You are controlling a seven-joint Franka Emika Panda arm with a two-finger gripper.
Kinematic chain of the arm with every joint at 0, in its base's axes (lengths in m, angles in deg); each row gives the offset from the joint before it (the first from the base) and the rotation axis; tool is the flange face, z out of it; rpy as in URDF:
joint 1: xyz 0 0 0.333 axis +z
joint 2: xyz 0 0 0 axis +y
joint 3: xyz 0 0 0.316 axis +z
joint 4: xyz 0.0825 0 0 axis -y
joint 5: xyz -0.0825 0 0.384 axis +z
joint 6: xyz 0 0 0 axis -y
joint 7: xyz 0.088 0 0 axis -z
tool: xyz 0 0 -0.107 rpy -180 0 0
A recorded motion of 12 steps. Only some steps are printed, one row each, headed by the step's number.
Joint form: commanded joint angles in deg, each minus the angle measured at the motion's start. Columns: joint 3, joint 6, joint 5, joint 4, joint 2, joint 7, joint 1.
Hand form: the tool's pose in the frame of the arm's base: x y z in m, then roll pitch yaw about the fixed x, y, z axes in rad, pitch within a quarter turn. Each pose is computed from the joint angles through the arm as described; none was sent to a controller.
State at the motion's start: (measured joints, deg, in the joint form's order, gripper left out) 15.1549 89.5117 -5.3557 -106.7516 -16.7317 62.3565 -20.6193
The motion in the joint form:
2: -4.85 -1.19 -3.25 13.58 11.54 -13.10 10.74
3: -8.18 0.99 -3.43 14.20 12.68 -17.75 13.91
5: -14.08 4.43 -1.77 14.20 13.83 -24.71 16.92
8: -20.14 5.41 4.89 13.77 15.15 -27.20 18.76
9: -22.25 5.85 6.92 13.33 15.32 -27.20 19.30
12: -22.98 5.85 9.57 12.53 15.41 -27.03 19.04
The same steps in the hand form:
2: 0.5235 -0.0078 0.6454 3.0362 -0.1290 -0.8509
3: 0.5335 -0.0112 0.6438 3.0499 -0.1380 -0.7690
5: 0.5445 -0.0372 0.6383 3.0875 -0.1356 -0.6953
8: 0.5500 -0.0675 0.6228 -3.1109 -0.0535 -0.7335
9: 0.5498 -0.0795 0.6182 -3.0832 -0.0302 -0.7631
12: 0.5490 -0.0845 0.6108 -3.0545 0.0096 -0.7856

